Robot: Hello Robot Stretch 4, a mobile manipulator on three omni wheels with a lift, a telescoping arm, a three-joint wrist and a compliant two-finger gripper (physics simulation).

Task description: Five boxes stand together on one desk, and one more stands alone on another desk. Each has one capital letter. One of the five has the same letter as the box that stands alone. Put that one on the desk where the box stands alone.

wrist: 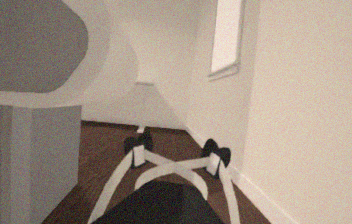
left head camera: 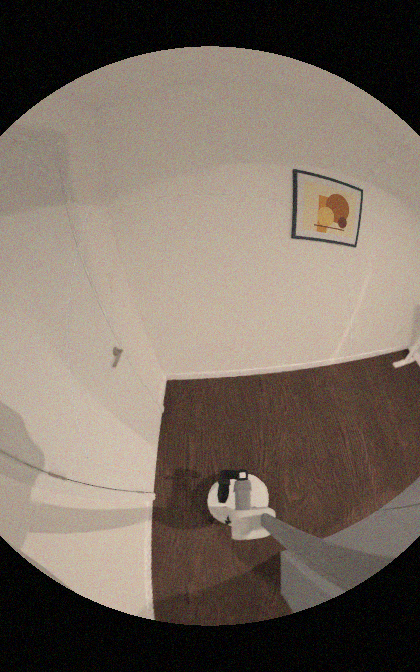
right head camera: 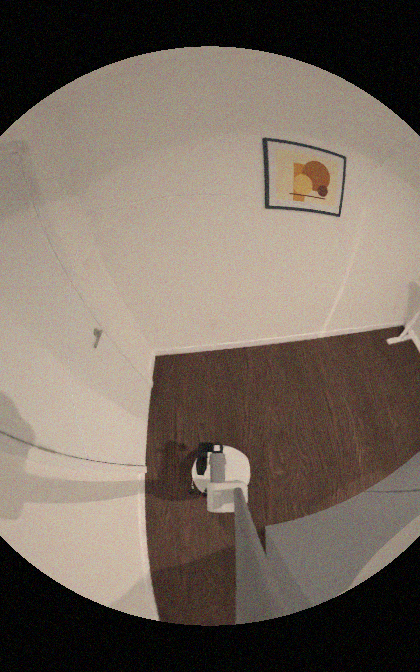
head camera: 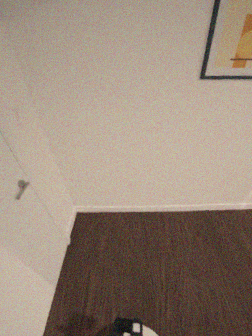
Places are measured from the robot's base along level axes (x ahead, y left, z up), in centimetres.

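Where they show: gripper, fingertip midpoint: (wrist: 177, 147) (right head camera: 197, 495).
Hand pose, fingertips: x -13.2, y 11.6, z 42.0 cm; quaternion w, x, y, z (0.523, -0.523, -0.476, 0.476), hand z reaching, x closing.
Observation:
After its pixels a point has its place.
My gripper (wrist: 177, 147) @[x -13.2, y 11.6, z 42.0 cm] is open in the wrist view, its two black fingertips well apart with floor showing between them. None of the lettered boxes shows in any view. A white foot and part of a leg, which look like those of a desk (left head camera: 413, 354) (right head camera: 403, 336) @[x 101.6, y -266.5, z 6.7 cm], show at the far right edge of both side head views. In the wrist view a small white foot (wrist: 141, 129) @[x -296.4, y -20.2, z -0.3 cm] shows on the floor beyond the left fingertip. The desk tops cannot be made out clearly.
A large grey block (left head camera: 370, 525) (right head camera: 340, 530) @[x -51.6, y -68.9, z 47.6 cm] (wrist: 57, 150) @[x -72.7, y -32.6, z 22.2 cm] stands close on the right of the head views. A wall with a framed picture (head camera: 245, 45) @[x 119.5, y -59.2, z 148.6 cm] (left head camera: 334, 209) (right head camera: 312, 179) @[x 119.8, y -68.1, z 153.1 cm] is ahead. A door handle (head camera: 21, 188) @[x 68.8, y 67.4, z 87.4 cm] (left head camera: 116, 356) (right head camera: 97, 336) @[x 65.9, y 63.2, z 90.5 cm] is on the left. A window (wrist: 227, 35) @[x -173.9, y 59.4, z 110.6 cm] shows in the wrist view.

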